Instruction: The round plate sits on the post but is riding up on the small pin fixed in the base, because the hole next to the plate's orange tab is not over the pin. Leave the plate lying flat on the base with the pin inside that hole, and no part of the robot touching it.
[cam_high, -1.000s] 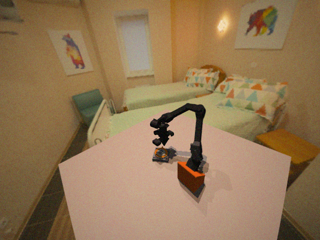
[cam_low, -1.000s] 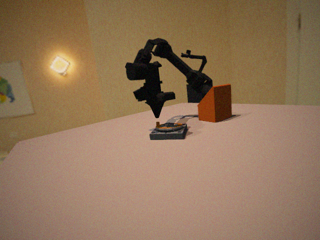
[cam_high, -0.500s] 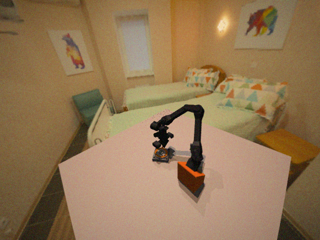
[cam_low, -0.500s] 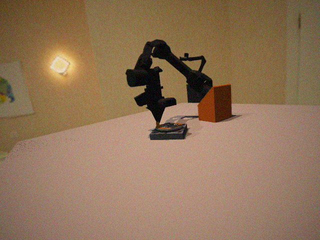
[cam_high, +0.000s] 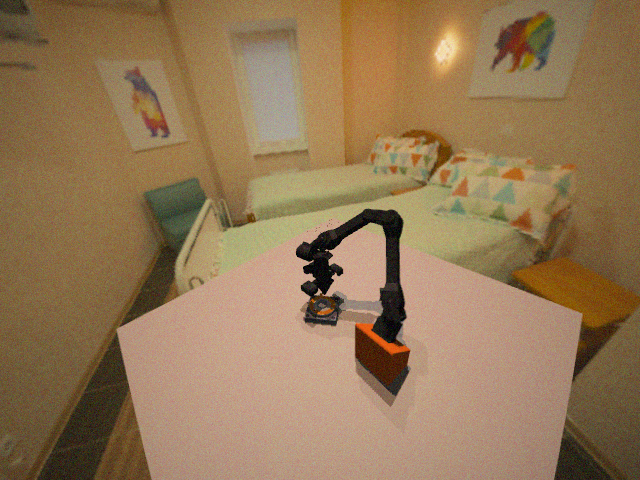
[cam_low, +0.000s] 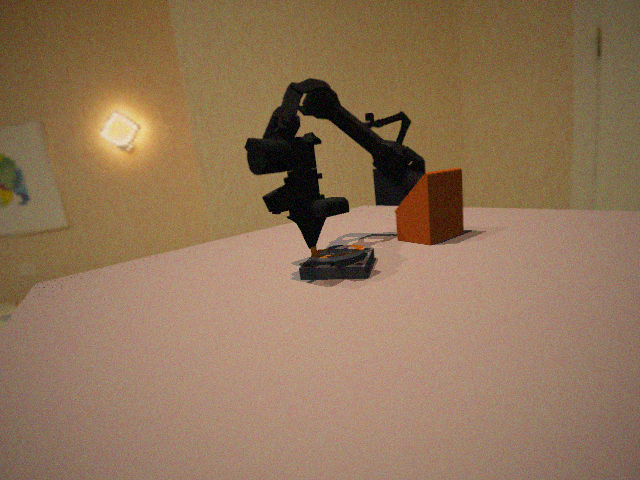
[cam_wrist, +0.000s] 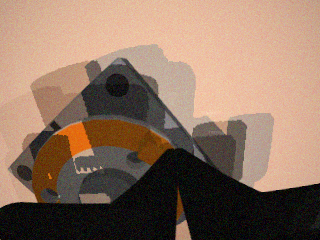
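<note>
Now: the round plate 30 mm to the left of my gripper tip, 10 mm below it and 10 mm behind it. The rest, counted from my gripper tip: base (40 mm to the left, 30 mm behind, 20 mm below).
</note>
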